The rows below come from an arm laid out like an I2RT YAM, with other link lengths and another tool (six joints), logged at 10 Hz.
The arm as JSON. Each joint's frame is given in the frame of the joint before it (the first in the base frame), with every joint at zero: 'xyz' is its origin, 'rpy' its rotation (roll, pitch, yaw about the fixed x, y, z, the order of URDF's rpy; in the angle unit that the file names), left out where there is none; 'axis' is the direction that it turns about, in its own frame. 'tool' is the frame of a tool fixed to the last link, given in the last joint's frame.
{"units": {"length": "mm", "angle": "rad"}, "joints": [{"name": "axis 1", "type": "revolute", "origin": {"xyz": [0.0, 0.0, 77.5]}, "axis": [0.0, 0.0, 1.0]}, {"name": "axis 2", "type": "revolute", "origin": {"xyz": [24.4, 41.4, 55.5]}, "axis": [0.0, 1.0, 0.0]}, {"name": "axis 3", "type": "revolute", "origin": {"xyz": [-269.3, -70.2, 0.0]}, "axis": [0.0, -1.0, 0.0]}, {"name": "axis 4", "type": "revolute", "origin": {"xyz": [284.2, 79.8, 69.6]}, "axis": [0.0, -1.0, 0.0]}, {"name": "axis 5", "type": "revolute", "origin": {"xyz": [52.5, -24.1, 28.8]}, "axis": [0.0, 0.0, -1.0]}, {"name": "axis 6", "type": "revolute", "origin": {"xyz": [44.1, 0.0, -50.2]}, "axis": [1.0, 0.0, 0.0]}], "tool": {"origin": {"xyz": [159.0, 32.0, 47.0], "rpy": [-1.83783, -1.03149, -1.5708]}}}
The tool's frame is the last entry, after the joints.
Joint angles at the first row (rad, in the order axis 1, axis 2, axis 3, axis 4, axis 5, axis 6):
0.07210, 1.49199, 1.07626, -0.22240, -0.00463, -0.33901
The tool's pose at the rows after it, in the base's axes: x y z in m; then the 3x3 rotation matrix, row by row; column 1 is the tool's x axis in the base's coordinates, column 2 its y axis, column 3 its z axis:
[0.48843 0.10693 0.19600], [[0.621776 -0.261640 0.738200], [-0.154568 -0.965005 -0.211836], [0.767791 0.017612 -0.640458]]
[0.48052 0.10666 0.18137], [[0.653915 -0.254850 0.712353], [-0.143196 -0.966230 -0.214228], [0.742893 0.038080 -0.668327]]
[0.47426 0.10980 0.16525], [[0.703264 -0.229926 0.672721], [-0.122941 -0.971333 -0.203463], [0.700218 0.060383 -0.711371]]
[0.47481 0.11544 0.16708], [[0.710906 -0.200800 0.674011], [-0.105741 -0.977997 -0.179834], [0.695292 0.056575 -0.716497]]
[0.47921 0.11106 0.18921], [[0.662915 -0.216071 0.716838], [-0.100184 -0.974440 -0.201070], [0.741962 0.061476 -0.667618]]
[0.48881 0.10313 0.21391], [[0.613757 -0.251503 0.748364], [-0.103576 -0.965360 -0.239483], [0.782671 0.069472 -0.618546]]
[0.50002 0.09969 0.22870], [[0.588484 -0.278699 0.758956], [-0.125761 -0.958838 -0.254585], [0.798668 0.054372 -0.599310]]
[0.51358 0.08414 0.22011], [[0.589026 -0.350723 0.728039], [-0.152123 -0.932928 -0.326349], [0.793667 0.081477 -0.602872]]
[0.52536 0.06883 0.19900], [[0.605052 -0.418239 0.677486], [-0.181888 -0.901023 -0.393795], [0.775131 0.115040 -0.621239]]
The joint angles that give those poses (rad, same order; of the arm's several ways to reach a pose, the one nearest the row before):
0.07208, 1.47882, 1.04776, -0.24077, 0.00607, -0.33902
0.07209, 1.47878, 1.02778, -0.26279, 0.00613, -0.34821
0.07208, 1.50318, 1.03846, -0.31365, -0.00880, -0.36515
0.07210, 1.51405, 1.05788, -0.32828, -0.03374, -0.38189
0.07211, 1.47886, 1.06386, -0.30609, -0.00910, -0.39107
0.07209, 1.46496, 1.09979, -0.29759, 0.03310, -0.39117
0.07211, 1.48301, 1.14559, -0.29758, 0.05063, -0.37046
0.07208, 1.53223, 1.17651, -0.29760, 0.12600, -0.34233
0.07211, 1.59764, 1.19796, -0.29759, 0.19804, -0.30775

